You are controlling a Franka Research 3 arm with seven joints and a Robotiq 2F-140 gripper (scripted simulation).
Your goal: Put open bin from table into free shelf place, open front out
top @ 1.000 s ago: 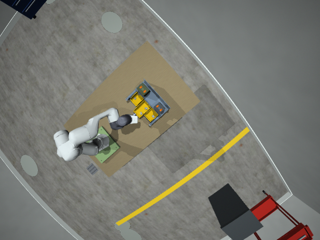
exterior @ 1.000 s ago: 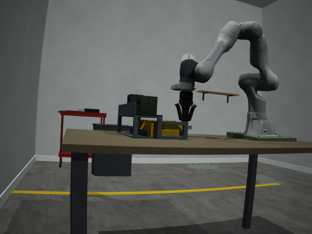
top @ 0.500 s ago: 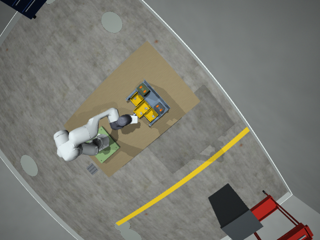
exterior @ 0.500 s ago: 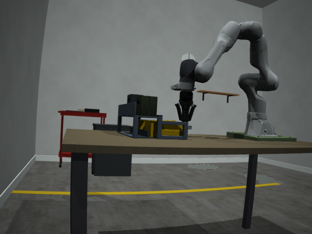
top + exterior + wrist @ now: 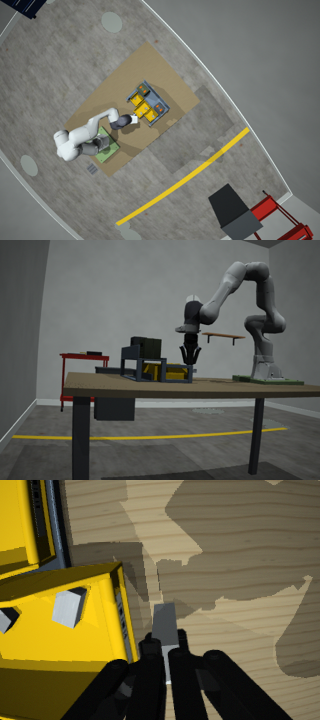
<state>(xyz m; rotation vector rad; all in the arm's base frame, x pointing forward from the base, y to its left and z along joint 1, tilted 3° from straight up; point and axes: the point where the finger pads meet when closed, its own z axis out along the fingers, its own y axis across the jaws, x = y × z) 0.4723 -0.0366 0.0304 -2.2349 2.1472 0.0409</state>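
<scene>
Right now my hand is 8 cm short of the shelf lip, 1 cm to the right of it and 5 cm above it. From my hand the other things lie so: shelf board (28 cm ahead, 2 cm to the left, 5 cm above).
</scene>
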